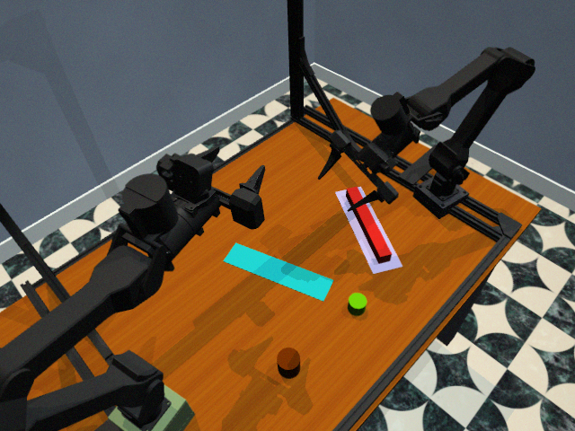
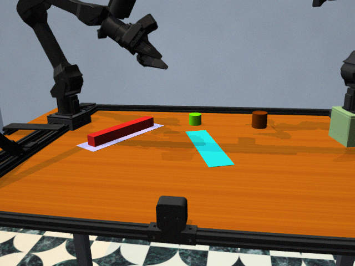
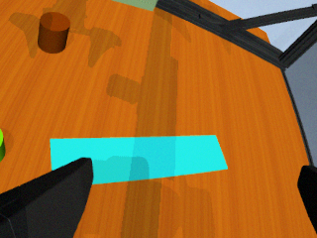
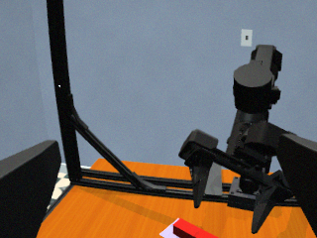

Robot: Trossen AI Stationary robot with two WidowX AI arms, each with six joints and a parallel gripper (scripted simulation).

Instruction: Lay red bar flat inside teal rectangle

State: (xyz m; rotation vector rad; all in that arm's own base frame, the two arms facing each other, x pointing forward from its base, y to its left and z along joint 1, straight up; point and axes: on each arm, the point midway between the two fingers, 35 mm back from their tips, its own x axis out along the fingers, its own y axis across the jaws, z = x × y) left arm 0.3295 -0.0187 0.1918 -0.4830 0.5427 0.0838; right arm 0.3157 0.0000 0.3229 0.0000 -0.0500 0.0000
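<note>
Right now my left hand is 220 mm above the red bar and 110 mm to the right of it. The rest, counted from my left hand: teal rectangle 230 mm below, 150 mm to the right, 50 mm behind; then lavender rectangle 230 mm below, 110 mm to the left; then green cylinder 220 mm below, 140 mm ahead, 90 mm to the right.
</note>
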